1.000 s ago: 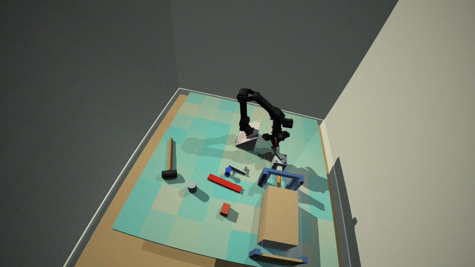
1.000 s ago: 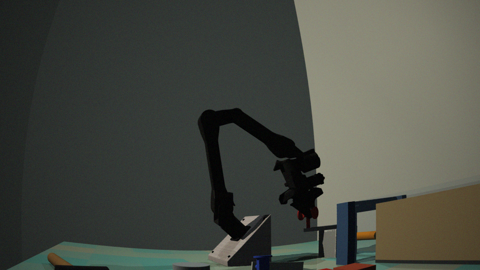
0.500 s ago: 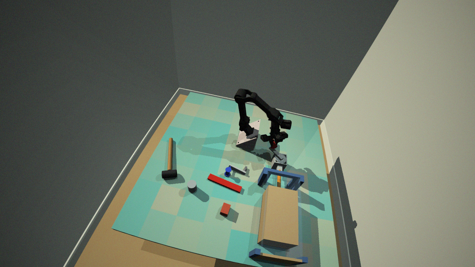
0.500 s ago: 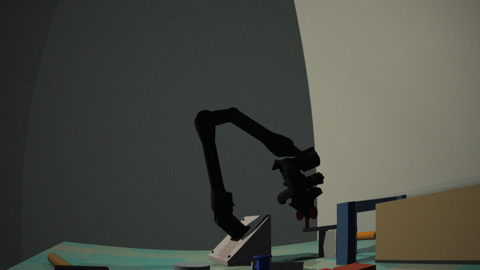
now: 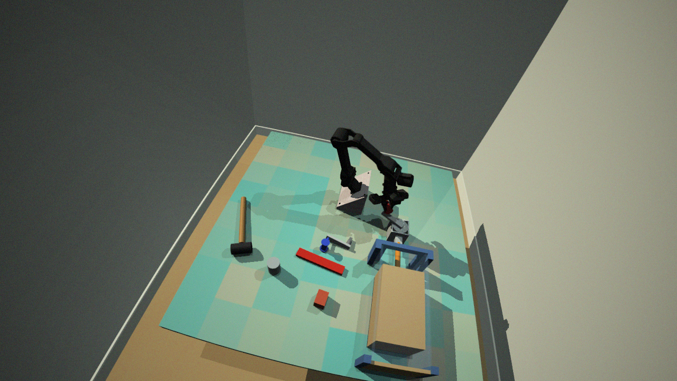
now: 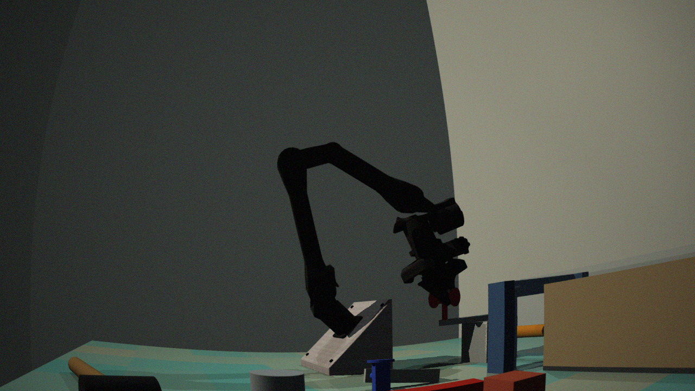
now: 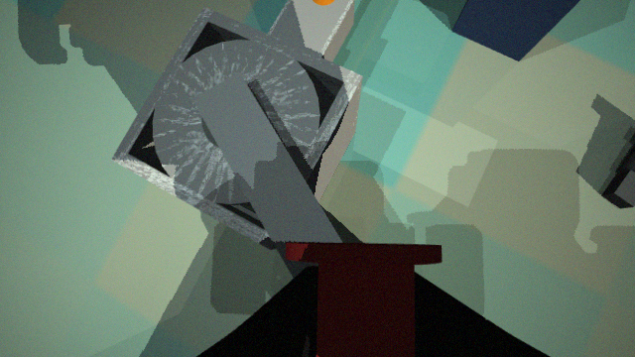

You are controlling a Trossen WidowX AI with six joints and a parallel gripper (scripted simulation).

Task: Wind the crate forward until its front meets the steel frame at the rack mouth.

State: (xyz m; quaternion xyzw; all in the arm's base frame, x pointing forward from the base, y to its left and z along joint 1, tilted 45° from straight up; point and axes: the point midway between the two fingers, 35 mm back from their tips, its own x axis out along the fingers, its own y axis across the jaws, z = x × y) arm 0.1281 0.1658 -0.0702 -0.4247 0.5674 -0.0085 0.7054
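Right now the winch handle is 30 mm to the left of my gripper tip and 30 mm below it. The rest, counted from my gripper tip: red knob: 10 mm behind, 10 mm to the right; blue steel frame: 190 mm ahead, 80 mm to the left, 30 mm below; grey winch: 20 mm ahead, 70 mm to the left, 100 mm below.
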